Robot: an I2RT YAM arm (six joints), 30 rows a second.
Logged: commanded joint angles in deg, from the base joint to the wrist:
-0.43, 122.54, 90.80, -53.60, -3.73, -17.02
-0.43, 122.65, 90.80, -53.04, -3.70, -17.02
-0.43, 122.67, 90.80, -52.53, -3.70, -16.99
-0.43, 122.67, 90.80, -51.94, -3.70, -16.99
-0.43, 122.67, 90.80, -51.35, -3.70, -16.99
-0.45, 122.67, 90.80, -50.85, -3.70, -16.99
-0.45, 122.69, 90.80, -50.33, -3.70, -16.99
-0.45, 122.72, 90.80, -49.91, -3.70, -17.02
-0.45, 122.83, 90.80, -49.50, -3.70, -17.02
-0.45, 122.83, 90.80, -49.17, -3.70, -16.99
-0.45, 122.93, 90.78, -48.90, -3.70, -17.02
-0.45, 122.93, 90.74, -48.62, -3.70, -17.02
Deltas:
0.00, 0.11, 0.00, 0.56, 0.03, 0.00
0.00, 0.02, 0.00, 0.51, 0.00, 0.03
0.00, 0.00, 0.00, 0.59, 0.00, 0.00
0.00, 0.00, 0.00, 0.59, 0.00, 0.00
-0.02, 0.00, 0.00, 0.50, 0.00, 0.00
0.00, 0.02, 0.00, 0.52, 0.00, 0.00
0.00, 0.03, 0.00, 0.42, 0.00, -0.03
0.00, 0.11, 0.00, 0.41, 0.00, 0.00
0.00, 0.00, 0.00, 0.33, 0.00, 0.03
0.00, 0.10, -0.02, 0.27, 0.00, -0.03
0.00, 0.00, -0.04, 0.28, 0.00, 0.00

